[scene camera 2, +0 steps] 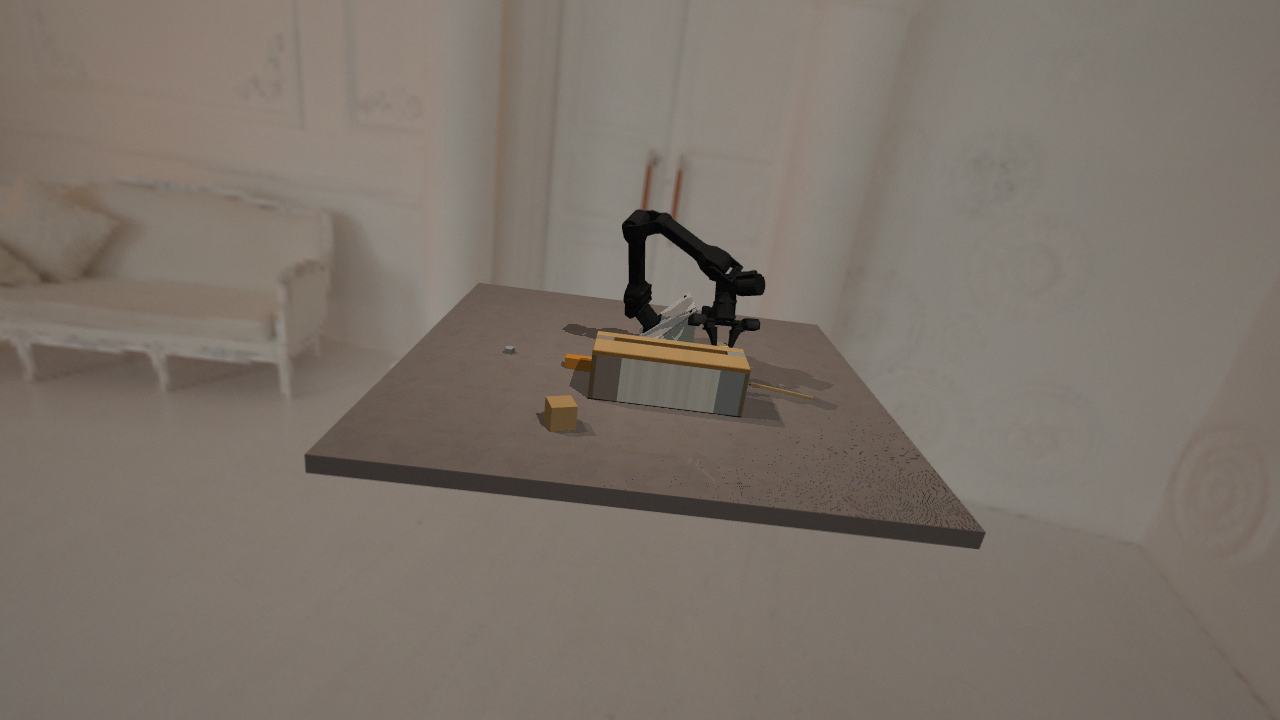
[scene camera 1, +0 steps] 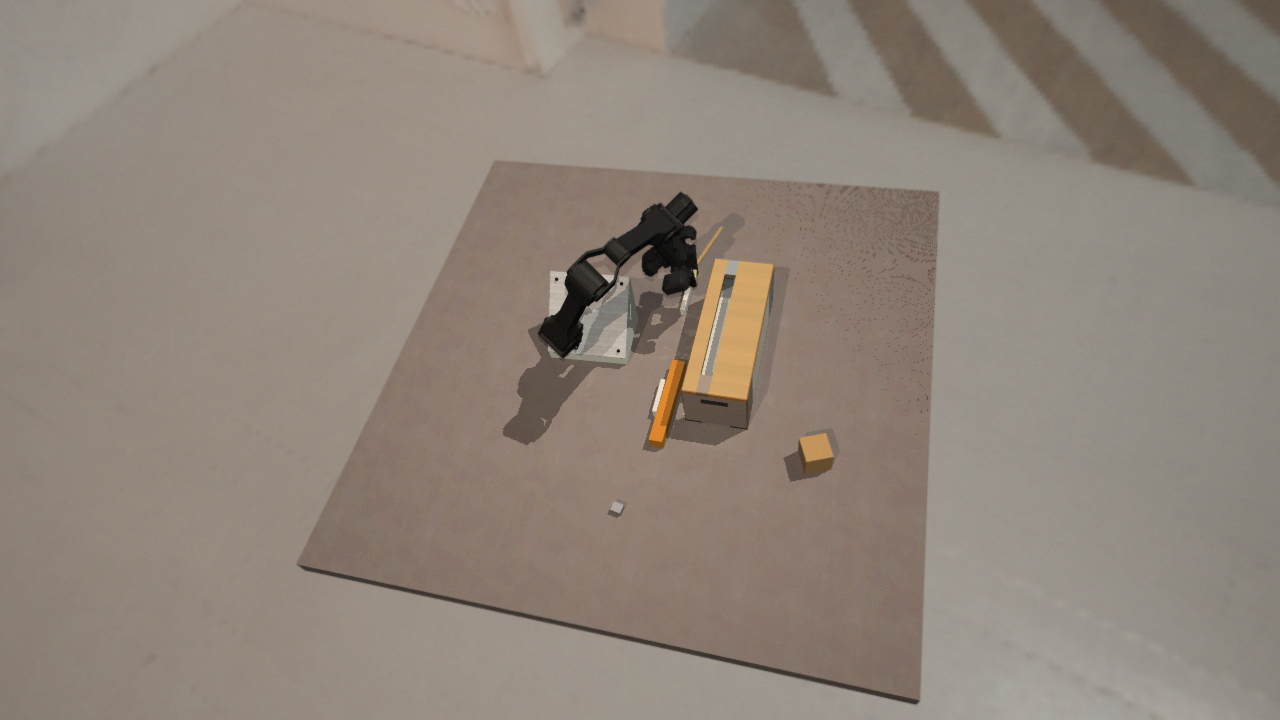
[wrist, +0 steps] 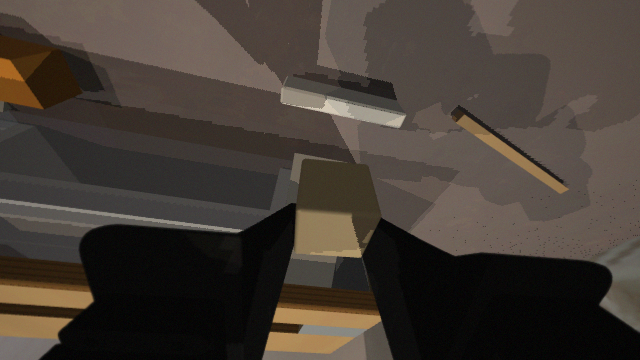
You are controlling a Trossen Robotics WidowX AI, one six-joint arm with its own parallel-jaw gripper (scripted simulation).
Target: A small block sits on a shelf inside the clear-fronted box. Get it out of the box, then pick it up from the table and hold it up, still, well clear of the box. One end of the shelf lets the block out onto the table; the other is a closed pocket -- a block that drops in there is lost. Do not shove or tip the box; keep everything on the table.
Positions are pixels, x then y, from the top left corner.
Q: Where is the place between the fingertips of my gripper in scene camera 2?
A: At 721, 354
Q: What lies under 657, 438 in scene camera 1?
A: An orange bar.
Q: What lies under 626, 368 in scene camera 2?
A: A wooden box.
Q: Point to a thin wooden stick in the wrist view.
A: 460, 118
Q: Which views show my gripper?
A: Scene camera 2, scene camera 1 and the wrist view: all of them.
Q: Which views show the wooden box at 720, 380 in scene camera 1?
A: Scene camera 2, scene camera 1 and the wrist view: all of them.
